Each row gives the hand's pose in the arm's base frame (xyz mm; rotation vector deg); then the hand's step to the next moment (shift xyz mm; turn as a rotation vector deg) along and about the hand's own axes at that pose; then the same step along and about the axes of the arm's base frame.
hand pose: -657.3 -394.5 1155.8 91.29 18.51 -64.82
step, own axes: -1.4 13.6 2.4 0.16 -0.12 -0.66
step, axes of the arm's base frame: 7.7 -6.5 9.5 0.32 0.56 -0.24
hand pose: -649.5 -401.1 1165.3 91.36 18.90 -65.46
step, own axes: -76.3 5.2 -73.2 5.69 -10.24 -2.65
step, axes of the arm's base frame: 2.1 87.3 59.9 -3.14 4.14 -10.83
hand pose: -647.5 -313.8 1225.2 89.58 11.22 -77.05
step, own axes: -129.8 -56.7 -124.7 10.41 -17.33 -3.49
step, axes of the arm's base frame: -5.3 180.6 54.6 -5.68 5.89 -18.81
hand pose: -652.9 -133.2 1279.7 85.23 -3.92 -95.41
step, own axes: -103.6 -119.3 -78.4 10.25 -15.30 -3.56
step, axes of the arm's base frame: -11.8 175.8 -8.5 -4.51 4.77 -17.57
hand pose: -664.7 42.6 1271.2 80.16 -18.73 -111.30
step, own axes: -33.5 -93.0 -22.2 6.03 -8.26 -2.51
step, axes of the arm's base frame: -11.4 93.4 -37.6 -1.98 2.36 -10.07
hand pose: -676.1 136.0 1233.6 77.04 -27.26 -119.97
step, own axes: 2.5 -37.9 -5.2 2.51 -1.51 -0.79
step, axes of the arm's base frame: -7.1 27.1 -26.1 -0.50 -0.48 -2.95
